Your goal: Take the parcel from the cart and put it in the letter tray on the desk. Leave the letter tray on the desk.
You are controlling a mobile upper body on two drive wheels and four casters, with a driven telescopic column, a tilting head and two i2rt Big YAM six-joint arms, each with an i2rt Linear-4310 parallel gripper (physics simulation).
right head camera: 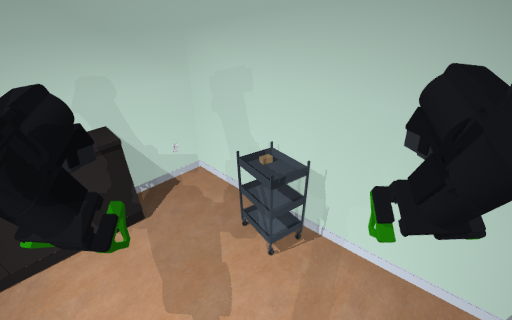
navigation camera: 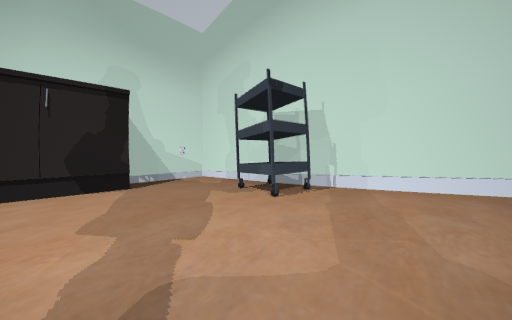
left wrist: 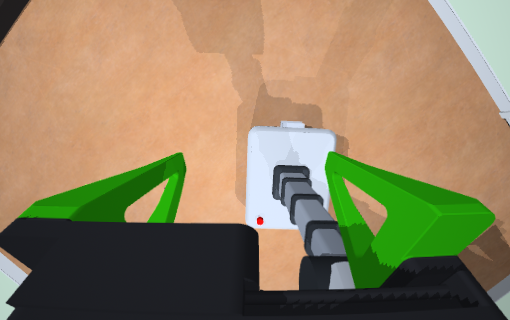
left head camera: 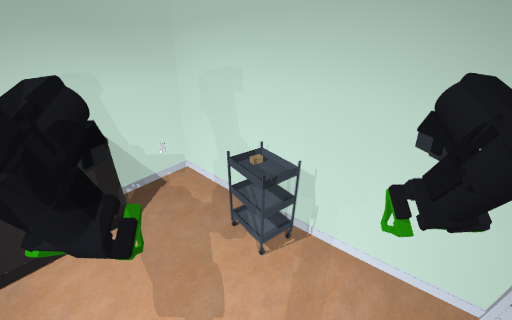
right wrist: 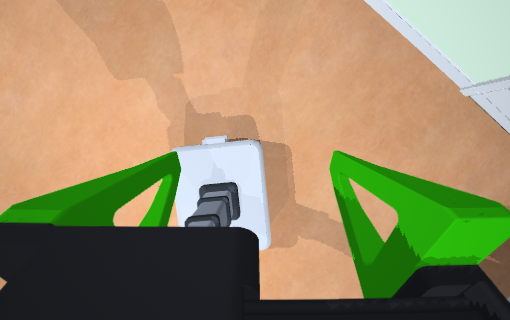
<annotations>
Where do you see a dark grey three-shelf cart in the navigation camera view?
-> At 270,94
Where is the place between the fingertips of my right gripper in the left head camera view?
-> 408,225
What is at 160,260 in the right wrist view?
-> My right gripper.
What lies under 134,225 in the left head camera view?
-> My left gripper.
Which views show my right gripper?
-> The right head camera view, the left head camera view and the right wrist view only.
</annotations>
